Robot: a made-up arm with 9 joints. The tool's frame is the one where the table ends. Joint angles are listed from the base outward.
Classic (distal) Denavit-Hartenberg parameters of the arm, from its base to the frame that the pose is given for. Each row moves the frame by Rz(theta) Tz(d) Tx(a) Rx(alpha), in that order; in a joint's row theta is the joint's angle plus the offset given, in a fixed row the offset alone. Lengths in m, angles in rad.
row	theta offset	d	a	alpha
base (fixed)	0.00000	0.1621	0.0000	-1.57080
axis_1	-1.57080	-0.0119	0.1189	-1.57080
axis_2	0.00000	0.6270	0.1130	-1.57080
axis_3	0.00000	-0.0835	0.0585	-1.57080
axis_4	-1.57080	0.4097	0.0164	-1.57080
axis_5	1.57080	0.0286	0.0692	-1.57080
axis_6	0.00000	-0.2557	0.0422	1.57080
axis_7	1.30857	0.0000	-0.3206	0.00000
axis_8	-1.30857	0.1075	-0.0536	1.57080
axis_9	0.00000	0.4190	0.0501	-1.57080
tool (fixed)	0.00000	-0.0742	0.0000	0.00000
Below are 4 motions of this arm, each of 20 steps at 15 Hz.
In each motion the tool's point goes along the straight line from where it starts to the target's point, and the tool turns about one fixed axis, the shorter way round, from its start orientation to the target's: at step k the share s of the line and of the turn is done. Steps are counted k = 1, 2, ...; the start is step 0. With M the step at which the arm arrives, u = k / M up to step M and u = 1 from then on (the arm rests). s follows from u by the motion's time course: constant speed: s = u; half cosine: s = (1 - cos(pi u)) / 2; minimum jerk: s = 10 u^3 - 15 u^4 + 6 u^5.
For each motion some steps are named. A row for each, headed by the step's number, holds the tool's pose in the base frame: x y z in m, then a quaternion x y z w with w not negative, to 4 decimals.
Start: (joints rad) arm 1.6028 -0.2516 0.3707 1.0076 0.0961 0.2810 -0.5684 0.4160 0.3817
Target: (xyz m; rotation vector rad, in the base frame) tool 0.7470 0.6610 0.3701 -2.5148 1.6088 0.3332
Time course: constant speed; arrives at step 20
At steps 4, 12, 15, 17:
4: 0.9184 0.0649 0.2902 -0.5680 0.4502 0.3455 0.5961
12: 0.8327 0.3630 0.3302 -0.7408 0.5197 0.2408 0.3510
15: 0.8006 0.4747 0.3451 -0.7861 0.5318 0.1943 0.2480
17: 0.7791 0.5492 0.3551 -0.8098 0.5355 0.1616 0.1771

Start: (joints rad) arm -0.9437 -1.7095 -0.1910 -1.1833 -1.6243 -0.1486 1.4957 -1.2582 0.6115
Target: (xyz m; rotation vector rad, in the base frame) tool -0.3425 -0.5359 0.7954 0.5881 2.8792 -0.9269
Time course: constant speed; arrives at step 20
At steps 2, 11, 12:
2: -0.6365 -0.0245 -0.0209 -0.1687 -0.6889 -0.6311 0.3143
11: -0.4895 -0.2802 0.3872 -0.2092 -0.9444 -0.1923 0.1654
12: -0.4731 -0.3086 0.4326 -0.2101 -0.9570 -0.1376 0.1450

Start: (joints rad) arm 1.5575 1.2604 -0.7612 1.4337 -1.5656 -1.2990 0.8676 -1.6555 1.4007
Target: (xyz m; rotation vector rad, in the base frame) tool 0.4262 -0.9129 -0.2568 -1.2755 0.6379 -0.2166
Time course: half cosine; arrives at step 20
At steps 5, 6, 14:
5: 0.5020 -0.9042 0.3418 -0.5549 -0.4733 0.0258 0.6836
6: 0.4967 -0.9048 0.3000 -0.5694 -0.4241 0.0166 0.7040
14: 0.4445 -0.9108 -0.1123 -0.6127 0.1055 -0.0719 0.7800

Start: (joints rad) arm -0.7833 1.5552 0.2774 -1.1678 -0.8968 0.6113 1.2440 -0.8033 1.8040
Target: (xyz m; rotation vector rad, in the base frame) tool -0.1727 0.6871 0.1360 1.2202 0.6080 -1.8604
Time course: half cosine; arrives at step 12
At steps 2, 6, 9, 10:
2: 0.1847 0.8891 0.2394 0.9234 0.0170 -0.3510 0.1541
6: 0.0188 0.7954 0.1914 0.7633 0.1288 -0.5638 0.2880
9: -0.1166 0.7188 0.1522 0.5741 0.2109 -0.6960 0.3762
10: -0.1470 0.7016 0.1434 0.5258 0.2275 -0.7194 0.3927

